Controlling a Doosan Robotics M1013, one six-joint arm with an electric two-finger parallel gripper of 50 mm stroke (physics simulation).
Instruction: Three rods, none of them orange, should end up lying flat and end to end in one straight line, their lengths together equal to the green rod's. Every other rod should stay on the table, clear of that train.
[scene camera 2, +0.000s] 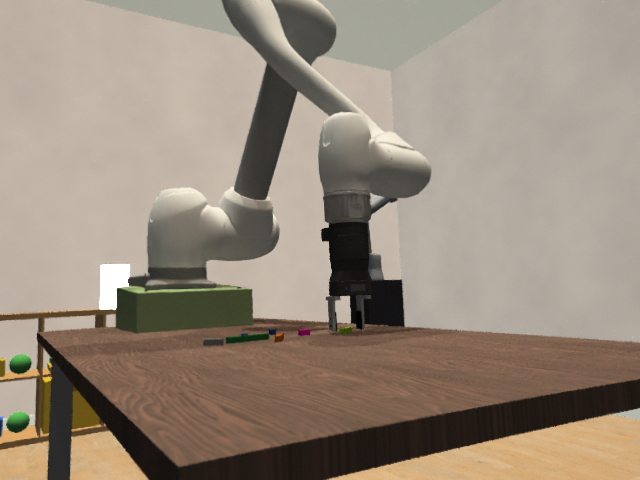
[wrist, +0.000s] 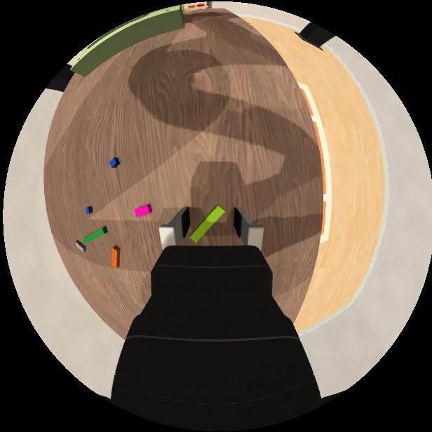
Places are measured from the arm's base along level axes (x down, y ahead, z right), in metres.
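Pixels of known places: gripper, between the fingertips: (scene camera 2: 347, 329); arm's base, origin of its link: (scene camera 2: 177, 287).
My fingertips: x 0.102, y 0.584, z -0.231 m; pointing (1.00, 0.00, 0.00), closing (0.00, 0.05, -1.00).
Ahead of a thing's pixels: the offset from my fingertips to its middle. Level surfaces: height alone.
My gripper (scene camera 2: 346, 328) (wrist: 211, 216) is open and low over the table. A lime rod {dx +0.000, dy +0.008, dz +0.006 m} (scene camera 2: 345, 330) (wrist: 207, 223) lies flat between the spread fingers, set at a slant to them and not held. A magenta rod {dx +0.000, dy -0.011, dz +0.084 m} (scene camera 2: 303, 332) (wrist: 143, 210) lies left of the gripper in the wrist view. Further left are the green rod {dx +0.000, dy +0.025, dz +0.202 m} (scene camera 2: 247, 338) (wrist: 95, 235), a grey rod {dx +0.000, dy +0.049, dz +0.266 m} (scene camera 2: 212, 342) (wrist: 80, 246) near its end, an orange rod {dx +0.000, dy +0.061, dz +0.158 m} (scene camera 2: 279, 337) (wrist: 115, 257) and two small blue rods, one {dx +0.000, dy -0.079, dz +0.125 m} (scene camera 2: 272, 331) (wrist: 114, 162) farther from the green rod, the other {dx +0.000, dy -0.019, dz +0.197 m} (scene camera 2: 244, 334) (wrist: 89, 210) close to it.
The wooden table {dx +0.005 m} (scene camera 2: 361, 392) (wrist: 165, 145) bears the rods. The arm's green base block (scene camera 2: 191, 308) (wrist: 135, 42) stands at the table's back left in the scene view. A black pedestal (scene camera 2: 387, 302) with a smaller arm stands behind the gripper, beyond the table.
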